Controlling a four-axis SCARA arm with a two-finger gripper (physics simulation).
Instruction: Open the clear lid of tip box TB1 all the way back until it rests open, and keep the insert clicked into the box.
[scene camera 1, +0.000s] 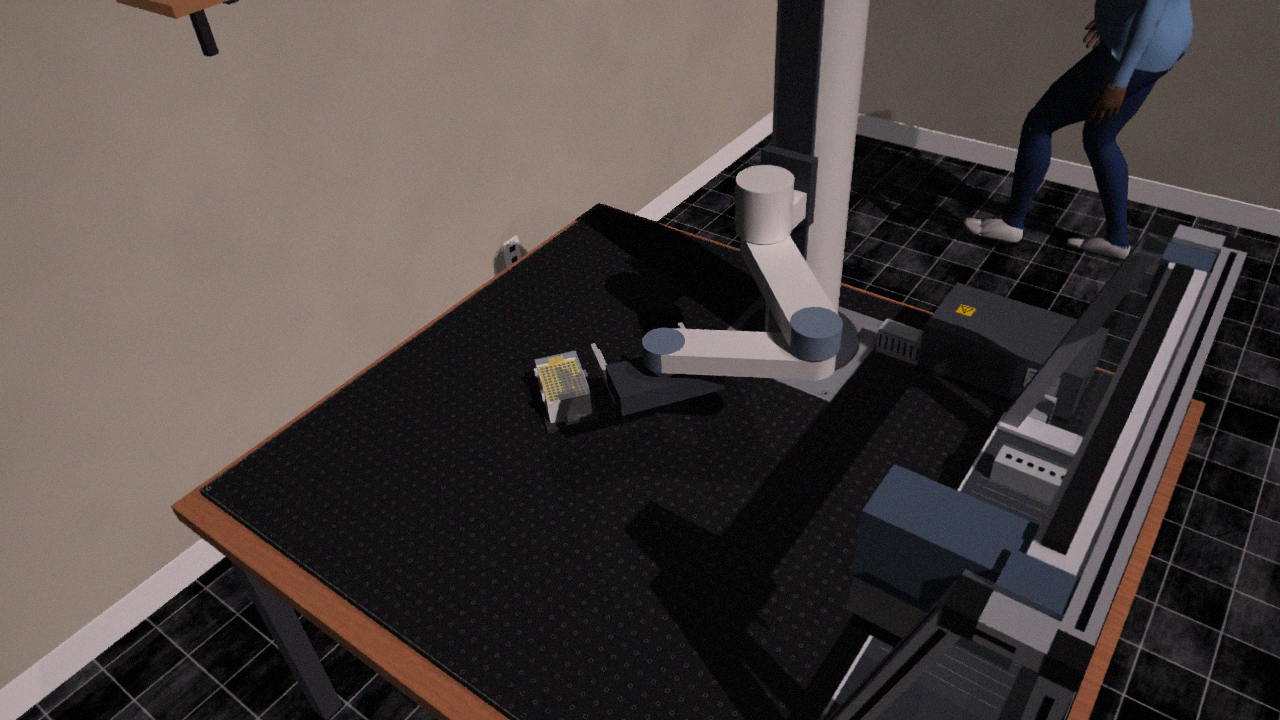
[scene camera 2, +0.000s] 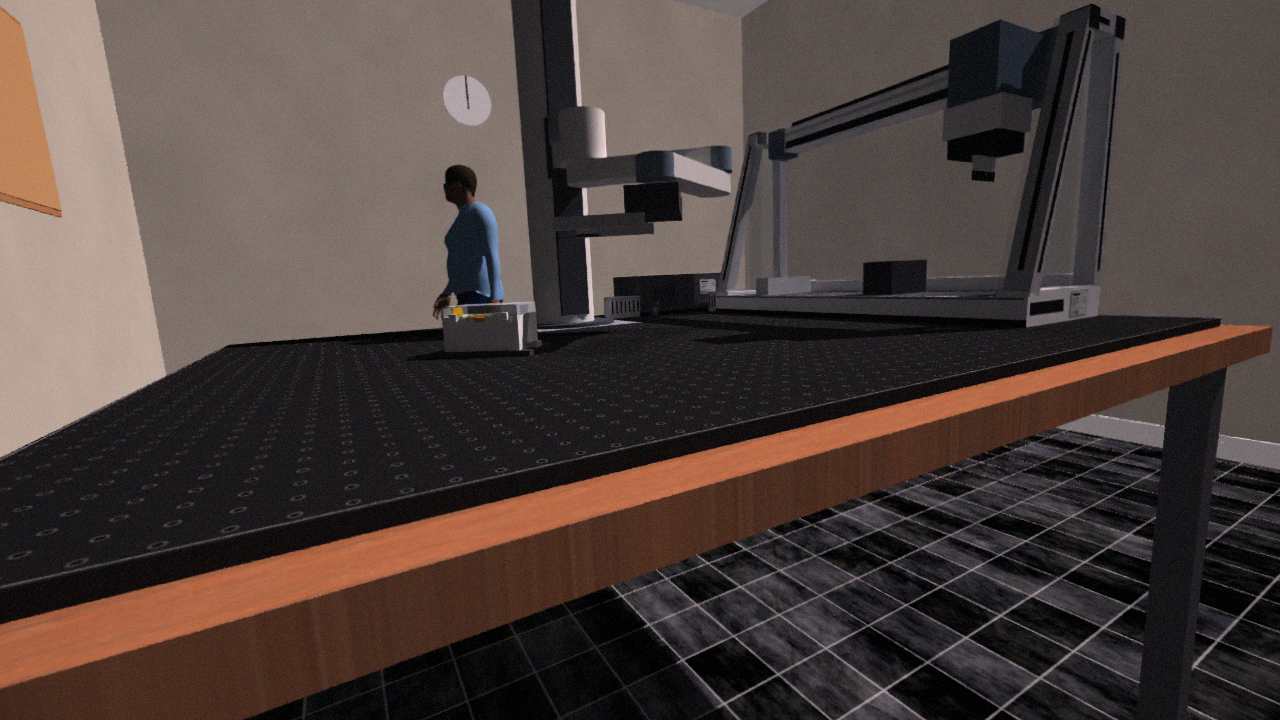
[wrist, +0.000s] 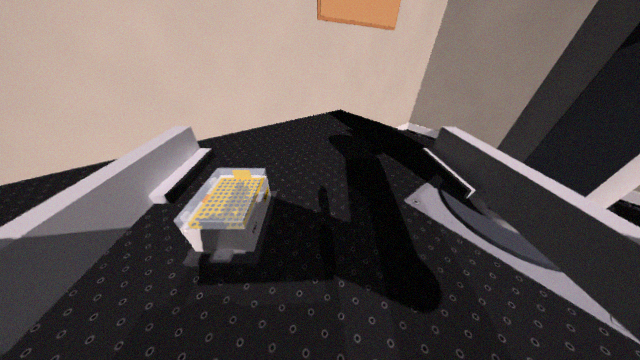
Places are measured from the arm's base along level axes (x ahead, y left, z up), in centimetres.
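Where they show: gripper, between the fingertips: (scene camera 1: 636, 337) (scene camera 2: 566, 228) (wrist: 320, 141).
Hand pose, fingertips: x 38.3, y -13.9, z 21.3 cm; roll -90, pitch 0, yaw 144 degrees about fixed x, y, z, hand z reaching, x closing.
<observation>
Things, the pixels of their top centre, and the offset from my fingertips. "pt": a spot on its surface instead.
- Tip box TB1, centre of its top: (scene camera 2: 489, 304) (wrist: 227, 189) (scene camera 1: 561, 373) dy -15.8, dx +5.0, dz -12.3 cm
- clear lid, centre of its top: (scene camera 2: 490, 304) (wrist: 228, 189) (scene camera 1: 561, 372) dy -15.8, dx +4.9, dz -12.3 cm
- dark grey unit, a spot on its surface: (scene camera 1: 993, 335) pt dy +51.2, dx -45.4, dz -8.5 cm
Tip box TB1 (scene camera 1: 568, 411) (scene camera 2: 478, 336) (wrist: 242, 241) stands upright on the black perforated table top. Its yellow insert (scene camera 1: 562, 378) (wrist: 229, 200) is in the box and looks level. The clear lid (scene camera 2: 516, 308) (wrist: 199, 195) lies down over the insert and looks closed. My gripper (wrist: 320, 141) is open and empty, its two fingers wide apart. In scene camera 1 it is to the right of the box, and in scene camera 2 it is higher than the box. In the wrist view the box shows nearer the left finger, apart from it.
A gantry machine (scene camera 1: 1114, 465) (scene camera 2: 1056, 300) stands along the table's right side. A dark grey unit (scene camera 1: 993, 335) (scene camera 2: 671, 291) stands near my column base (scene camera 1: 825, 383). A person (scene camera 1: 1074, 134) (scene camera 2: 471, 246) stands behind the table. A wall is close on the left.
</observation>
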